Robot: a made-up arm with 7 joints.
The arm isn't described. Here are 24 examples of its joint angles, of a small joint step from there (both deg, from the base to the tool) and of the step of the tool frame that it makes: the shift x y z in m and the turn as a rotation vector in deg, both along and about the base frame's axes.
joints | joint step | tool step
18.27 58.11 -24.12 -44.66 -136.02 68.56 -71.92 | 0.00 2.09 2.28 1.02 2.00 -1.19 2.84 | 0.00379 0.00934 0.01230 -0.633 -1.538 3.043
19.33 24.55 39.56 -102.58 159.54 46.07 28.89 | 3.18 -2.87 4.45 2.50 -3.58 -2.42 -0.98 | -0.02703 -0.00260 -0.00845 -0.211 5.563 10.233
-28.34 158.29 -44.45 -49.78 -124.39 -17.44 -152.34 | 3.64 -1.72 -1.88 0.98 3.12 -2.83 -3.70 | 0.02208 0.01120 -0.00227 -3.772 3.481 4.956
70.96 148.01 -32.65 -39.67 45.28 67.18 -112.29 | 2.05 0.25 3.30 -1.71 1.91 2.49 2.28 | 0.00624 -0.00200 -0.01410 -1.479 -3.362 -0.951
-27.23 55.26 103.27 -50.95 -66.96 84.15 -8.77 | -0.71 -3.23 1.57 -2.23 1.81 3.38 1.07 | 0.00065 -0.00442 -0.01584 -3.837 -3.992 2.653
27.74 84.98 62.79 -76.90 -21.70 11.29 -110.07 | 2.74 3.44 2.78 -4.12 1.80 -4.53 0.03 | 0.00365 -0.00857 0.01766 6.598 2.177 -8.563
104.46 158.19 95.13 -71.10 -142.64 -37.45 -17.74 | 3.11 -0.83 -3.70 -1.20 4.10 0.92 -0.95 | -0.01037 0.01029 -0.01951 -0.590 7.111 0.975
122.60 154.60 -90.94 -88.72 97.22 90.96 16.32 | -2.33 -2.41 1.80 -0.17 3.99 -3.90 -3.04 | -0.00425 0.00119 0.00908 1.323 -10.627 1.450
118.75 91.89 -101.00 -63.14 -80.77 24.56 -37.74 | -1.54 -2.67 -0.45 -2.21 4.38 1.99 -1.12 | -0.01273 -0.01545 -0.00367 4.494 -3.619 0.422
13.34 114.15 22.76 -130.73 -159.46 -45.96 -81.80 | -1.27 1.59 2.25 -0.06 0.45 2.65 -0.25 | -0.00136 -0.00424 0.01067 1.308 -2.354 -4.319
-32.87 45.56 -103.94 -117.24 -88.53 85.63 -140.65 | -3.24 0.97 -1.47 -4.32 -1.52 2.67 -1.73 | 0.00576 -0.00012 0.01102 -2.227 -3.437 -0.679
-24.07 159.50 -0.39 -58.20 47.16 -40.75 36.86 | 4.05 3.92 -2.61 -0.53 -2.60 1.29 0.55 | 0.02039 -0.02414 0.00638 3.376 4.669 7.478
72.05 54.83 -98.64 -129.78 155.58 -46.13 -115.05 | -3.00 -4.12 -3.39 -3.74 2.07 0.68 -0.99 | 0.00721 -0.01006 -0.00811 -6.060 -1.558 6.250
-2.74 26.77 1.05 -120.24 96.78 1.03 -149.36 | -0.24 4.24 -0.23 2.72 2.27 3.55 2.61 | 0.00322 0.01936 0.00772 1.894 4.514 -3.855
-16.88 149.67 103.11 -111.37 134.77 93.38 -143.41 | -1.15 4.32 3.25 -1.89 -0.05 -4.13 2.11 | -0.01085 -0.01407 -0.01286 3.076 -2.575 -4.251
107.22 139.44 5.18 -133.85 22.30 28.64 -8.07 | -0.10 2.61 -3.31 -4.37 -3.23 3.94 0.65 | -0.00140 -0.01318 0.00109 -0.842 3.626 -4.274
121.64 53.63 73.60 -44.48 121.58 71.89 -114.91 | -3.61 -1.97 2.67 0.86 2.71 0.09 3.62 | -0.01967 -0.00977 -0.00236 4.871 -9.444 1.689
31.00 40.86 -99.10 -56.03 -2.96 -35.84 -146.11 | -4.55 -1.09 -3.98 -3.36 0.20 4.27 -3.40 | 0.01868 -0.00801 -0.00993 -3.024 -4.904 -5.580
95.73 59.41 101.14 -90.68 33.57 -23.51 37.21 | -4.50 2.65 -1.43 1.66 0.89 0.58 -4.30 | 0.00921 0.01146 -0.01108 1.387 -2.556 -0.015
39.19 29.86 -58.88 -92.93 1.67 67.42 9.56 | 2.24 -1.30 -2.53 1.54 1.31 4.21 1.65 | -0.01281 -0.01193 -0.00357 1.807 7.268 0.347
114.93 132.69 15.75 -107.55 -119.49 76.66 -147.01 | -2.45 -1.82 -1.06 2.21 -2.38 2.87 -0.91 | 0.00218 0.00815 0.00770 1.022 -5.201 -1.628
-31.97 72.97 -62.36 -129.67 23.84 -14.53 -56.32 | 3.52 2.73 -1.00 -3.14 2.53 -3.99 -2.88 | -0.01294 0.00896 -0.00432 -2.745 2.501 -1.732
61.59 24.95 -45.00 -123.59 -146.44 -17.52 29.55 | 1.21 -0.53 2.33 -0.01 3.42 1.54 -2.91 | -0.00227 0.00233 -0.00018 0.807 -0.794 2.817
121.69 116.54 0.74 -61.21 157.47 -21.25 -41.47 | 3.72 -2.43 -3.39 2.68 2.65 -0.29 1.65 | -0.02463 -0.00180 0.01628 5.502 2.835 4.391
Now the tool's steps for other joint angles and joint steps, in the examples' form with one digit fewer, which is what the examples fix.
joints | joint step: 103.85 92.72 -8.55 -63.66 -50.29 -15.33 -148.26 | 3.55 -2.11 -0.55 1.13 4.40 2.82 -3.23
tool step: -0.0203 -0.0086 0.0116 3.36 1.67 1.46
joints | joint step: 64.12 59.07 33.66 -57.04 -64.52 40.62 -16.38 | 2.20 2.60 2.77 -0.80 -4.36 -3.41 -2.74
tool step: 0.0023 0.0052 0.0143 0.55 7.60 -3.67
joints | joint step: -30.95 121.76 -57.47 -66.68 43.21 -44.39 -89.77 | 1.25 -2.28 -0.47 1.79 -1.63 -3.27 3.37
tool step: 0.0048 0.0076 -0.0098 -3.42 2.14 -2.37
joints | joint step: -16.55 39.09 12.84 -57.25 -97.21 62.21 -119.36 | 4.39 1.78 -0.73 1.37 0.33 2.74 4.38
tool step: -0.0184 0.0135 -0.0122 1.38 0.20 1.82
